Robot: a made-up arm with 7 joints.
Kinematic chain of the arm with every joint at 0, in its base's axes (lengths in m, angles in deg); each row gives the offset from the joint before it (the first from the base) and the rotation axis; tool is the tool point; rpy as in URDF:
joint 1: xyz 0.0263 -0.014 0.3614 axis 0 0.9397 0.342
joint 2: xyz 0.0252 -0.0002 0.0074 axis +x
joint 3: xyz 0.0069 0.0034 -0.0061 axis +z
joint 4: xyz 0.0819 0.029 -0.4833 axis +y
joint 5: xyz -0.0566 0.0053 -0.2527 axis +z
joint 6: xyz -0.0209 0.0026 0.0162 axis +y
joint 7: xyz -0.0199 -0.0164 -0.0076 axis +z
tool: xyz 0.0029 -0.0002 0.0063 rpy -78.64 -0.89 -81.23
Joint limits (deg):
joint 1: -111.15..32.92
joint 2: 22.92..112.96
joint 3: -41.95..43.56
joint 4: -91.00..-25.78
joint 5: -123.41..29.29
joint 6: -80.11..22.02
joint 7: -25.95..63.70
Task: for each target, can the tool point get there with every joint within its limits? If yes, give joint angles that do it. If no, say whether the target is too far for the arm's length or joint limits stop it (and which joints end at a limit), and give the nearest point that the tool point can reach.
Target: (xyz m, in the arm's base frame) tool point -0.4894 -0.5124 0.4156
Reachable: no: joint limits stop it (at a limit: joint 2, joint 3, joint 4, joint 5, joint 7) | nearest point -0.3254 0.4205 0.6802 | short by 0.983 m
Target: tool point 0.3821 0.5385 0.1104
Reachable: yes | joints -1.57 64.49 -4.68 -81.26 1.45 -30.06 14.80
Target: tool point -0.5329 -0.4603 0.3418
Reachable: no: joint limits stop it (at a limit: joint 1, joint 2, joint 3, joint 4, joint 5, joint 6, joint 7) | nearest point -0.0586 0.0365 -0.2842 | short by 0.929 m
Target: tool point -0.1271 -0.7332 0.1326
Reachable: no: joint limits stop it (at a limit: joint 1, joint 2, joint 3, joint 4, joint 5, joint 6, joint 7) | nearest point -0.0336 0.0272 -0.2885 | short by 0.874 m
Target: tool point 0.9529 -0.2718 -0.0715
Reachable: no: too far | nearest point 0.7028 -0.0608 0.0968 | short by 0.368 m
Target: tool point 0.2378 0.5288 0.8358
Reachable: yes | joints -90.69 91.65 -12.32 -54.53 -36.51 -3.06 -5.68
